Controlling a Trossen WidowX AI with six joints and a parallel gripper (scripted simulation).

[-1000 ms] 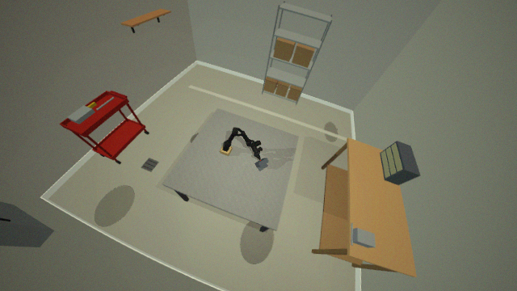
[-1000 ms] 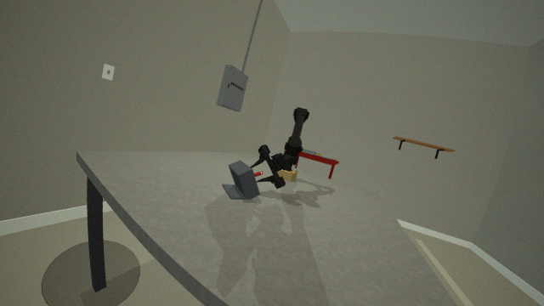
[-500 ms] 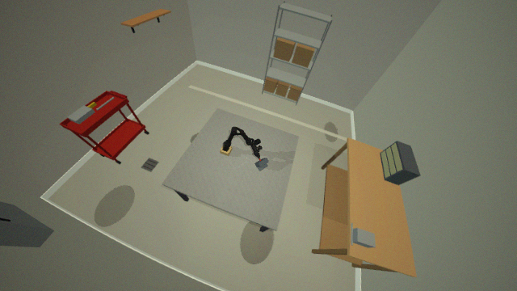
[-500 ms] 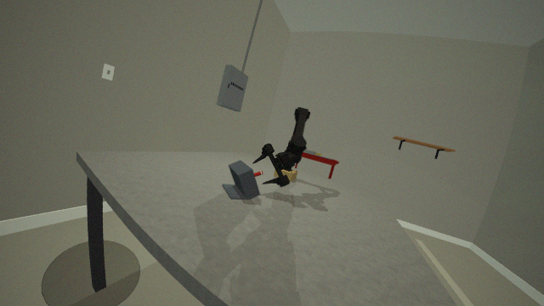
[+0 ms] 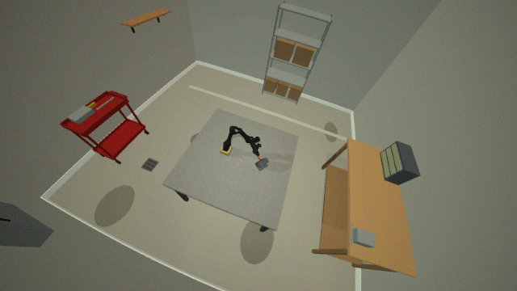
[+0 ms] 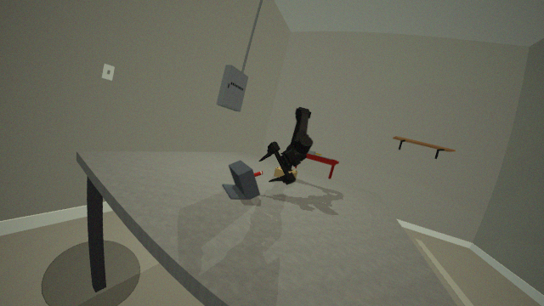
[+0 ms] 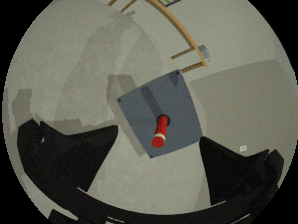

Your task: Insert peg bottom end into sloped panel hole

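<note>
The red round peg is 20 mm to the right of my gripper tip, 20 mm below it and 10 mm ahead of it. The rest, counted from my gripper tip: grey sloped panel (60 mm ahead, 50 mm to the right, 40 mm below).
</note>
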